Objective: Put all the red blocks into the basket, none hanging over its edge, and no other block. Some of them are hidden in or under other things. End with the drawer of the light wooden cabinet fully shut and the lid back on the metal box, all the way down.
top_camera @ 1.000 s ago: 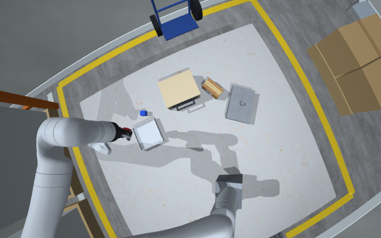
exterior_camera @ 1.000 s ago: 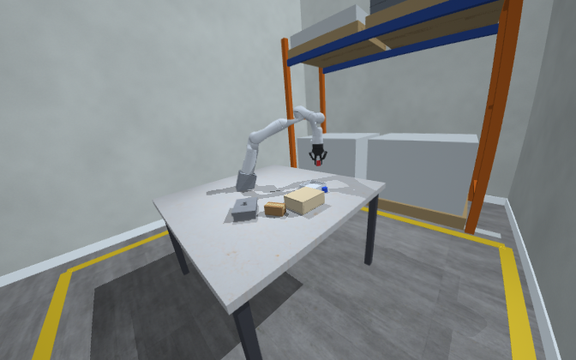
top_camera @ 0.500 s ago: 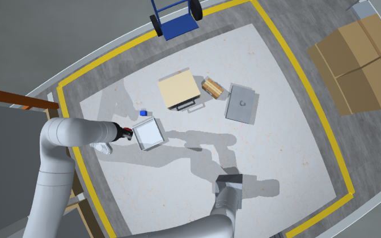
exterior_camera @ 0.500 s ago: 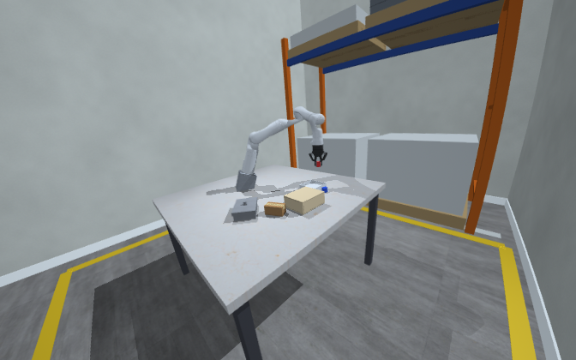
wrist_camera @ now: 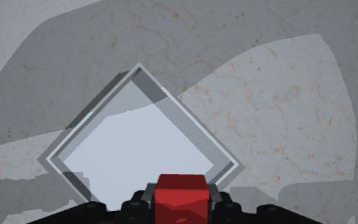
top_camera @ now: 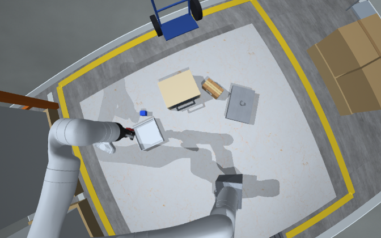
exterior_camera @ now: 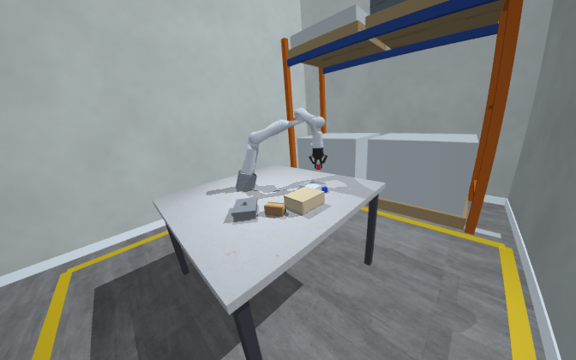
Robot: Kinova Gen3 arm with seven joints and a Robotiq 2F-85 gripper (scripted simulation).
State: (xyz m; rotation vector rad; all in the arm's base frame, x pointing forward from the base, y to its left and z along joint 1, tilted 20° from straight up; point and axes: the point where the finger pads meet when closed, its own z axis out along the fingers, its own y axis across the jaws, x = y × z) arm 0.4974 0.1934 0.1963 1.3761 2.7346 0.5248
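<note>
Right now the basket is 150 mm below my hand, 40 mm behind it and 30 mm to the right of it. The rest, counted from my hand: light wooden cabinet: 310 mm to the right, 120 mm below, 70 mm ahead; cardboard box: 480 mm to the right, 120 mm below, 10 mm behind; drawer: 310 mm to the right, 120 mm below, 60 mm ahead.
</note>
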